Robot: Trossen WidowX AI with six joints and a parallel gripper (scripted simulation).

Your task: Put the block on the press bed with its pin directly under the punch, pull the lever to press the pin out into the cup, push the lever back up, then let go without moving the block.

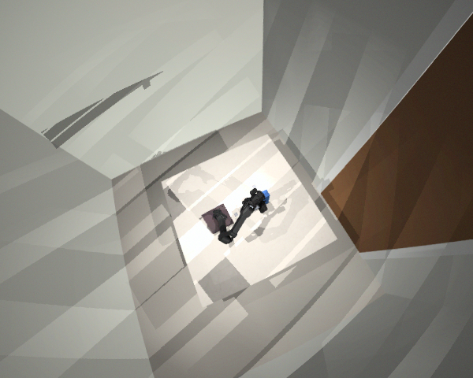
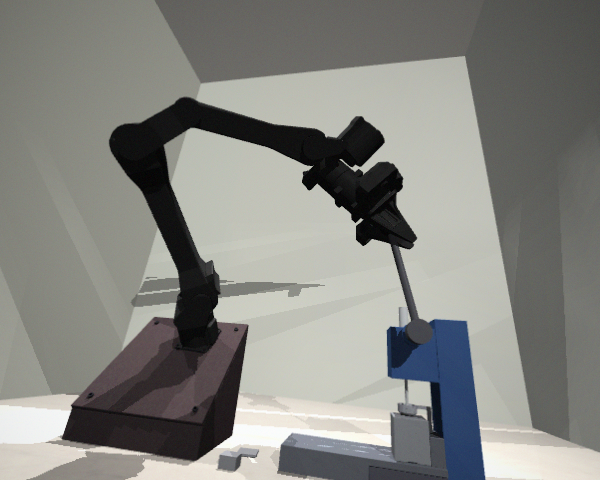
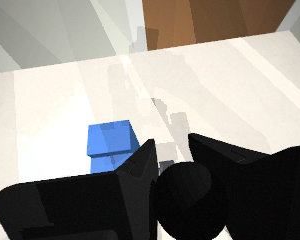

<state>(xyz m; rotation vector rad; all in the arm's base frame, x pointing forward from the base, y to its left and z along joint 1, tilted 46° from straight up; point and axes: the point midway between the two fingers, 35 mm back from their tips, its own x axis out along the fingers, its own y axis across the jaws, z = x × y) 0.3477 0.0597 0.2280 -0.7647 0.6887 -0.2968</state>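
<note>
Now: the press lever 20 mm behind my gripper tip, 10 mm to the left of it and 50 mm below it. From my gripper tip the other things lie so: grey part 250 mm behind, 20 mm to the left, 310 mm below; thin punch rod 10 mm behind, 80 mm to the left, 170 mm below.
</note>
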